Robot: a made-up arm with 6 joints.
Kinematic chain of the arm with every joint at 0, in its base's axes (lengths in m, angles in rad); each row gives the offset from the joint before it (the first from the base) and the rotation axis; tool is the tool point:
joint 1: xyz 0 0 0.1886 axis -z
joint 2: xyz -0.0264 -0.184 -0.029 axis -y
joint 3: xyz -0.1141 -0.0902 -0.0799 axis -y
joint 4: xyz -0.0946 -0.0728 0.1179 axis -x
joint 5: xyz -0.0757 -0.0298 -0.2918 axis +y
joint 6: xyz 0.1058 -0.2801 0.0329 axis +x
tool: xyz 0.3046 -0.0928 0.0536
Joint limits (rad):
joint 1: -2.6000..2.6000
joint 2: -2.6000..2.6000
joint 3: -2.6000..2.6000
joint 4: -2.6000..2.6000
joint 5: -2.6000..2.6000
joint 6: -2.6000..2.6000
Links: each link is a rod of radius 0.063 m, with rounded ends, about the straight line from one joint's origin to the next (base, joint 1, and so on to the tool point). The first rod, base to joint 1, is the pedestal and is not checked.
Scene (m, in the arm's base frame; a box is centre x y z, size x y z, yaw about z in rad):
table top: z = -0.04
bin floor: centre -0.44 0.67 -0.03 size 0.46 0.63 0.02 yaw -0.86
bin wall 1: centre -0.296 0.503 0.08 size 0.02 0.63 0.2 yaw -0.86
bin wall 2: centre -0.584 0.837 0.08 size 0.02 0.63 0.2 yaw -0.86
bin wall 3: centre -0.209 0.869 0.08 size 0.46 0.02 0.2 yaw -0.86
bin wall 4: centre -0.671 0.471 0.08 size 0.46 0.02 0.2 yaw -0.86
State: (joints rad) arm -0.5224 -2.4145 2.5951 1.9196 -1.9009 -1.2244
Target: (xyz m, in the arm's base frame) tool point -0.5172 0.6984 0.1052
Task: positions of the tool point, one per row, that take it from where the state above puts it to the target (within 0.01 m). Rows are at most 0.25 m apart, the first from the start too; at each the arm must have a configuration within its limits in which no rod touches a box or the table.
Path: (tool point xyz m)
1: -0.4553 -0.3340 0.5684
2: -0.5623 -0.2117 0.5496
3: -0.6335 -0.0573 0.5287
4: -0.6594 0.1183 0.5056
5: -0.6345 0.3012 0.4804
6: -0.5572 0.4765 0.4532
7: -0.5560 0.6059 0.2840
8: -0.5172 0.6984 0.1052

